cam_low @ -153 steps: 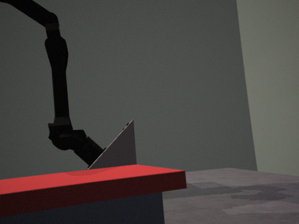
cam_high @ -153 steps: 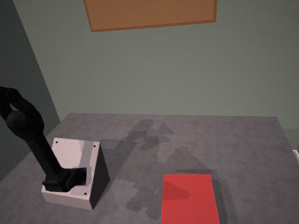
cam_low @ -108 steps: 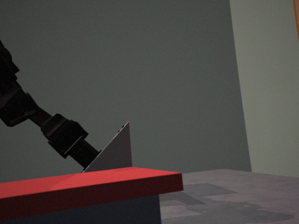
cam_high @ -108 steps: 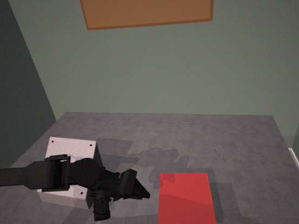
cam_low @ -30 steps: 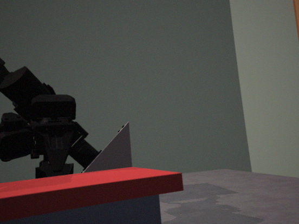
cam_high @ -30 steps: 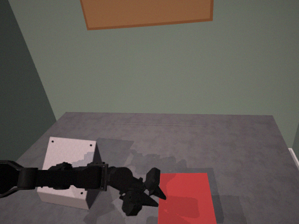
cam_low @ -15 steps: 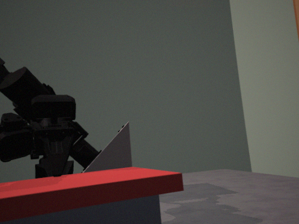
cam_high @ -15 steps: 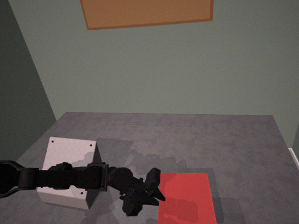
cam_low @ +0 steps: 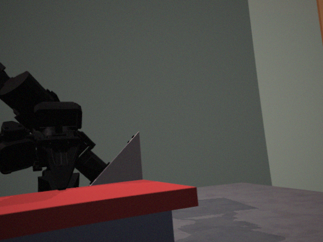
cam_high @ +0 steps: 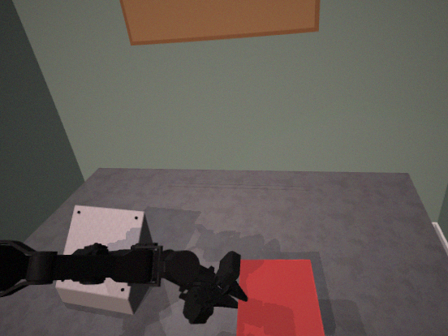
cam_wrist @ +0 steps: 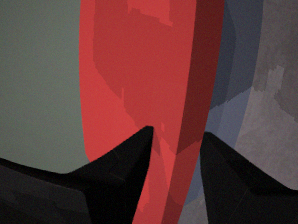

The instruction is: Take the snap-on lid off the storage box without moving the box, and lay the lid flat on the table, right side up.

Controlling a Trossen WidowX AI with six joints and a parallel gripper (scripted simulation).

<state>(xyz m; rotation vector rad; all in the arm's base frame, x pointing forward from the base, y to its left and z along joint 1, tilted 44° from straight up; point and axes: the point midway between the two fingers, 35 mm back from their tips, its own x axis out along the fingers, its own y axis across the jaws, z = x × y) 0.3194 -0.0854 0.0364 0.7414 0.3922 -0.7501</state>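
The red lid is 7 cm ahead of my gripper tip and 1 cm to the left of it. Also, from my gripper tip: storage box 7 cm ahead, 1 cm to the left, 5 cm below.
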